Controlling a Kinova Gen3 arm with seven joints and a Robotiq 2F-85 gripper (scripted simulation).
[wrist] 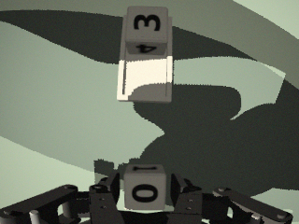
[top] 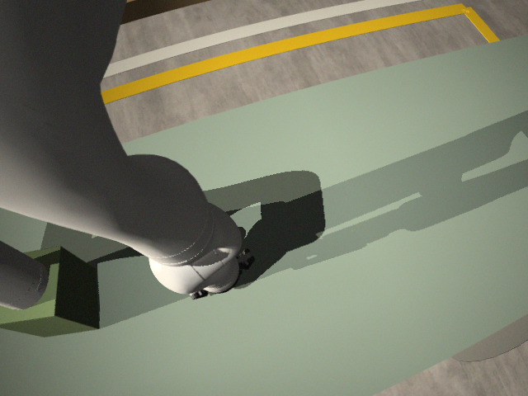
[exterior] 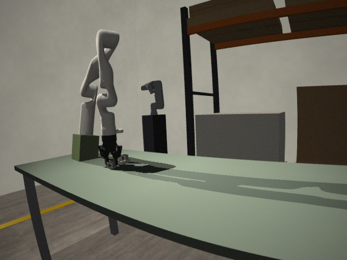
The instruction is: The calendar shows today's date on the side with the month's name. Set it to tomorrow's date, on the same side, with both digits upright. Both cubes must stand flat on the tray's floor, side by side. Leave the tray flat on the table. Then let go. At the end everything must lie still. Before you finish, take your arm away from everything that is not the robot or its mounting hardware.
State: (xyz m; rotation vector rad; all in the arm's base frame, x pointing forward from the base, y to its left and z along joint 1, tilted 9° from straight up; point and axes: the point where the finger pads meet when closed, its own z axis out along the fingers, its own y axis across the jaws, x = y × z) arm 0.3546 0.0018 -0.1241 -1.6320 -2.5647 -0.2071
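Now: the white cube 1 cm below my hand. Round my hand: white tray: 10 cm to the left, 5 cm behind, 2 cm below.
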